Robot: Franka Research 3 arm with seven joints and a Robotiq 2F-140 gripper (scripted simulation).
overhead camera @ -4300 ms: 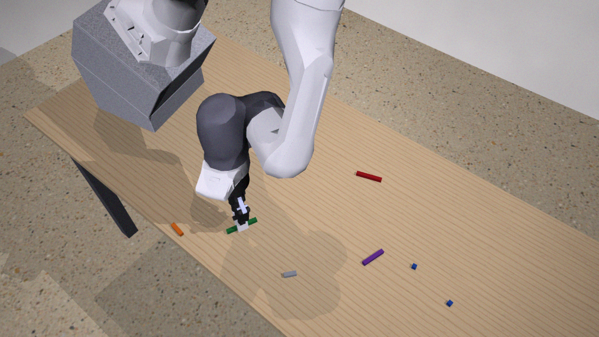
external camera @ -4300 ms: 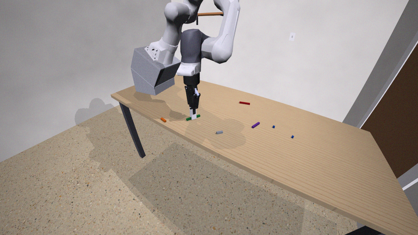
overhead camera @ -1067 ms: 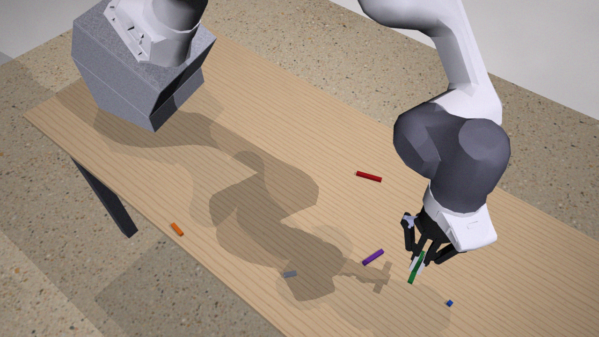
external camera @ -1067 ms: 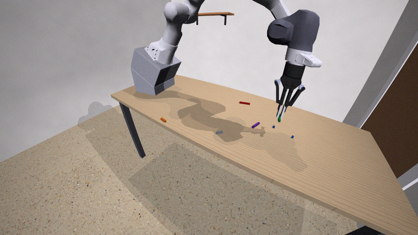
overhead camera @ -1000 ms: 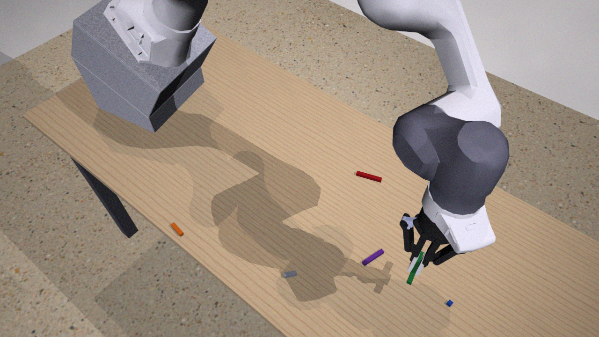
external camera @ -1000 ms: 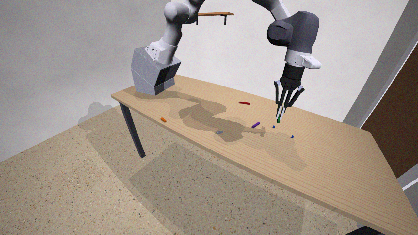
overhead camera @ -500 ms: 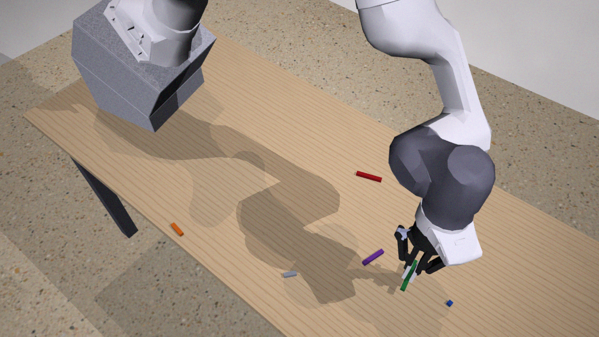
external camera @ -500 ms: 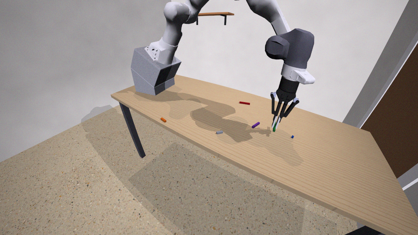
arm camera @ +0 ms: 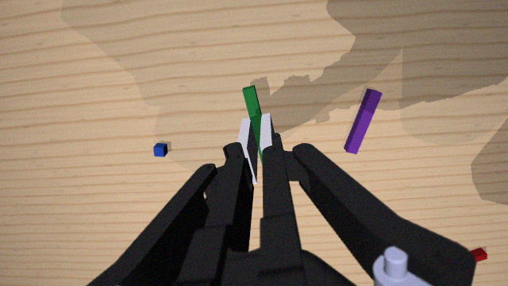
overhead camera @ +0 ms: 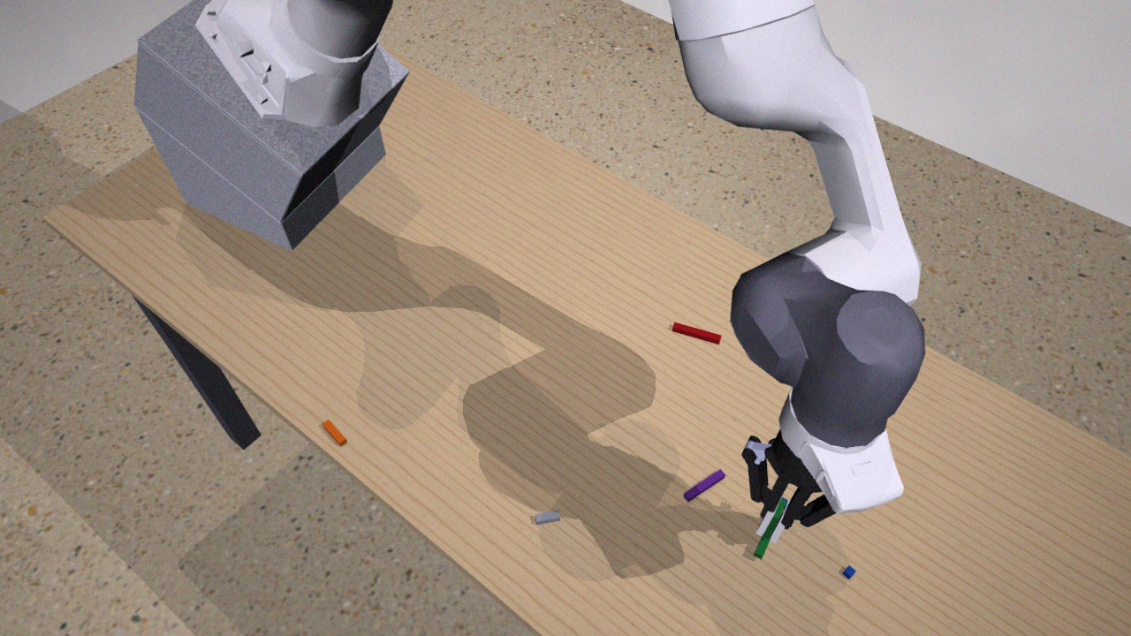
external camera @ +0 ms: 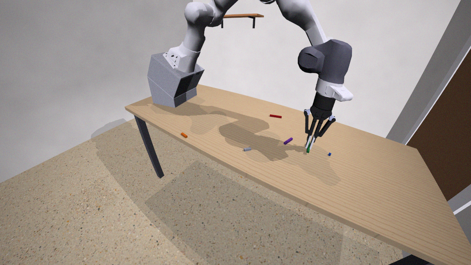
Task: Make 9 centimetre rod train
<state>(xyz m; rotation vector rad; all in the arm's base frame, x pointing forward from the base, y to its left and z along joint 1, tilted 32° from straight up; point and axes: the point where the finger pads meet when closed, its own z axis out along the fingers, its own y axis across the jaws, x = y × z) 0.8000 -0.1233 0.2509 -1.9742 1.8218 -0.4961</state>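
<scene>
Right now the green rod is 3 cm below my hand. Also, from my hand: red rod 22 cm behind, 21 cm to the left, 4 cm below; then purple rod 9 cm behind, 1 cm to the left, 4 cm below; then grey rod 23 cm behind, 14 cm to the right, 4 cm below.
</scene>
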